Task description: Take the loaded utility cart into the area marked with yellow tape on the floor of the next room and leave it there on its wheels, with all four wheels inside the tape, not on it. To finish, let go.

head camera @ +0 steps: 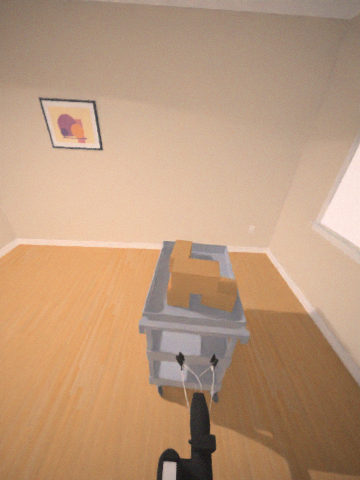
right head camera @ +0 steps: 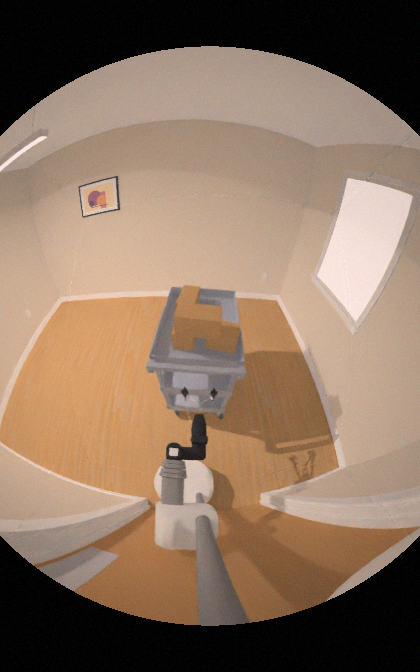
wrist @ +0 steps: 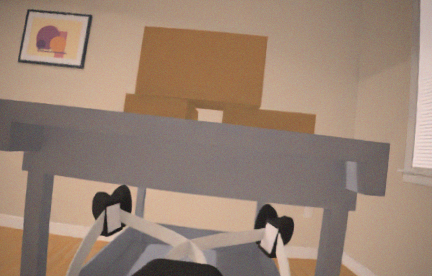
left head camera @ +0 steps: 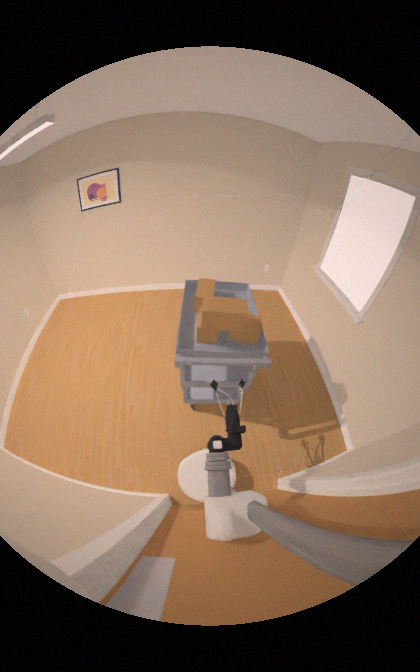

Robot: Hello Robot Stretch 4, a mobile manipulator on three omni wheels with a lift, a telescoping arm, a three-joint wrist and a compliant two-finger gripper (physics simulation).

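Frame: origin at the robot's base, x left, y ahead, z down, level; metres.
Seen in the pictures: gripper, fingertip midpoint: (head camera: 196,353) (wrist: 194,211).
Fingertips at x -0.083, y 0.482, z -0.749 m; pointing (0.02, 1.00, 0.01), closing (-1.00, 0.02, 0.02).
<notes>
A point is followed by its place in that frame.
The grey-blue utility cart (head camera: 195,324) @(x -0.076, y 0.584, z -0.790 m) (left head camera: 220,359) (right head camera: 197,367) (wrist: 200,150) @(x -0.079, y 0.586, z -0.803 m) stands upright ahead, with its near end towards me. Several brown boxes (head camera: 195,275) @(x -0.059, y 0.677, z -0.996 m) (left head camera: 227,322) (right head camera: 200,327) (wrist: 202,65) @(x -0.062, y 0.676, z -0.941 m) lie in its top tray, one resting on others. My gripper (head camera: 197,360) @(x -0.083, y 0.482, z -0.749 m) (left head camera: 228,384) (right head camera: 199,393) (wrist: 194,211) @(x -0.083, y 0.482, z -0.749 m) is open and empty, its two tips wide apart. In the wrist view the tips appear below the cart's near top rim. Whether they touch the cart cannot be told. The far wheels are hidden. Yellow tape does not show in these views.
White door-frame ends stand left (left head camera: 164,501) (right head camera: 142,504) and right (left head camera: 287,484) (right head camera: 270,499) of my white base (left head camera: 197,475) (right head camera: 192,482). The far wall (head camera: 175,200) @(x 0.145, y 2.355, z -0.747 m) is behind the cart. The right wall has a window (left head camera: 367,240). Wood floor (head camera: 75,325) @(x 0.936, y 1.025, z 0.027 m) extends left of the cart.
</notes>
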